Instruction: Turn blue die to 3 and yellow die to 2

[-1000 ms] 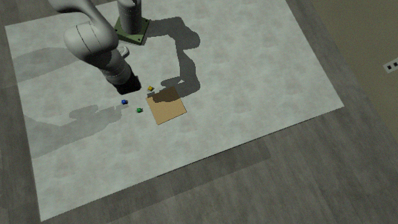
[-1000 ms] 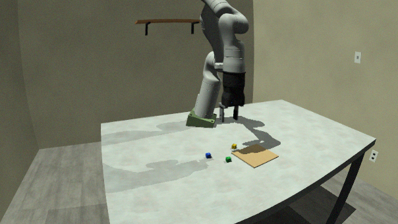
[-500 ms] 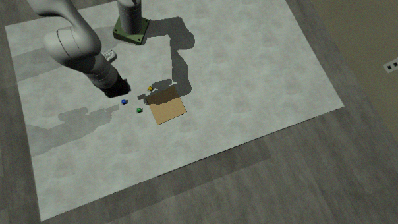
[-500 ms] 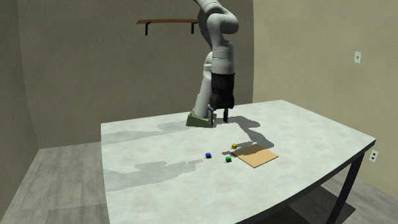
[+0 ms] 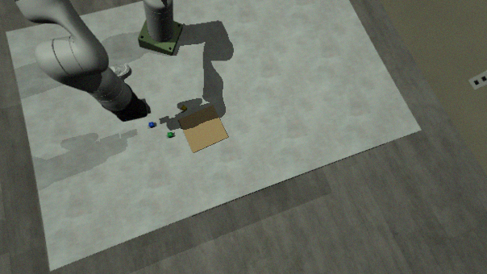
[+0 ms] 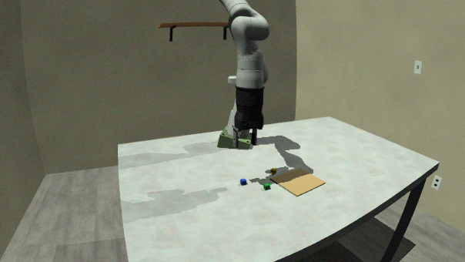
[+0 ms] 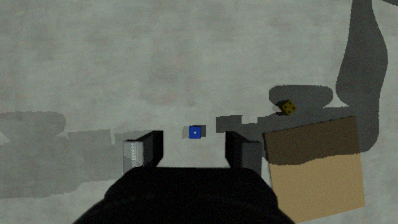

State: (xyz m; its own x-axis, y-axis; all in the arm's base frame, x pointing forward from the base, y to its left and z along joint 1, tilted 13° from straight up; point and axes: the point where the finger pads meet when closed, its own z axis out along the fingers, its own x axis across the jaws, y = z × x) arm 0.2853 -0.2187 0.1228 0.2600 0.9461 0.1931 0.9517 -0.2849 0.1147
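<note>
Now: hand 14 cm above the blue die. From my hand the other things lie so: yellow die (13 cm to the left, 14 cm below); then tan mat (10 cm ahead, 15 cm to the left, 15 cm below); then green die (7 cm ahead, 4 cm to the left, 14 cm below).
</note>
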